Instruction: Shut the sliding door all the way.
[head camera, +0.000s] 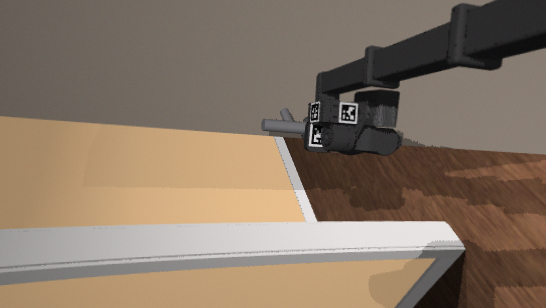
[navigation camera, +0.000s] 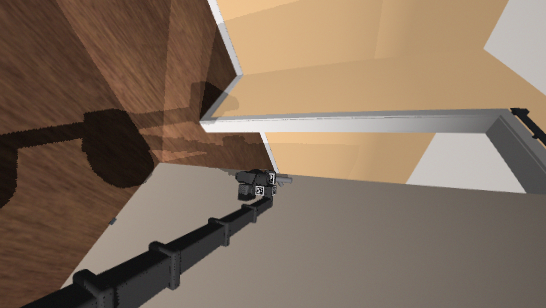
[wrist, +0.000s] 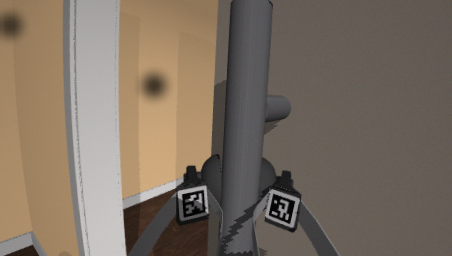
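Frame: origin at the robot's base, x ahead, y left, z up, level; centimetres.
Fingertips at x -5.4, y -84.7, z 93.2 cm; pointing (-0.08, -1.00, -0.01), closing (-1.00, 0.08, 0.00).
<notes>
A point is followed by its place in that frame.
The sliding door (head camera: 150, 65) @(x -14.5, y -81.0, z 127.7 cm) (navigation camera: 380, 245) @(x -24.5, y -72.7, z 141.4 cm) (wrist: 370, 125) @(x -14.2, y -81.2, z 98.1 cm) is a large flat grey-brown panel. In the wrist view its edge stands right of the white door frame, with an open gap between them that shows the tan wall and dark floor. The grey bar handle (head camera: 280, 125) @(x -5.3, y -79.9, z 101.7 cm) (navigation camera: 285, 179) @(x -4.9, y -80.0, z 102.3 cm) (wrist: 246, 90) @(x -5.0, y -79.9, z 99.9 cm) stands off the panel on a short round peg. My gripper (wrist: 236, 173) @(x -5.4, y -84.7, z 93.2 cm) is shut on the handle, with one fingertip pad on each side of the bar, partly hidden by it. In the head and navigation views the wrist body mostly hides the fingers.
The white door frame (head camera: 150, 245) @(x 31.5, y -131.8, z 123.0 cm) (navigation camera: 350, 122) @(x 32.0, y -131.2, z 132.9 cm) (wrist: 97, 125) @(x 30.6, y -133.0, z 88.5 cm) runs beside the panel. Tan walls (head camera: 175, 165) @(x 14.1, y -302.9, z 98.6 cm) (navigation camera: 310, 45) @(x 121.1, y -172.8, z 95.6 cm) and a white baseboard (head camera: 295, 175) @(x 18.3, y -295.7, z 3.0 cm) lie beyond it. Dark wooden floor (head camera: 480, 200) @(x 14.8, y -122.1, z 0.0 cm) (navigation camera: 60, 75) @(x 39.5, y -36.0, z 0.0 cm) carries shadows. My extended arm (head camera: 415, 57) @(x -10.0, y -37.5, z 103.7 cm) (navigation camera: 195, 245) @(x -9.2, y -23.6, z 103.9 cm) reaches along the panel.
</notes>
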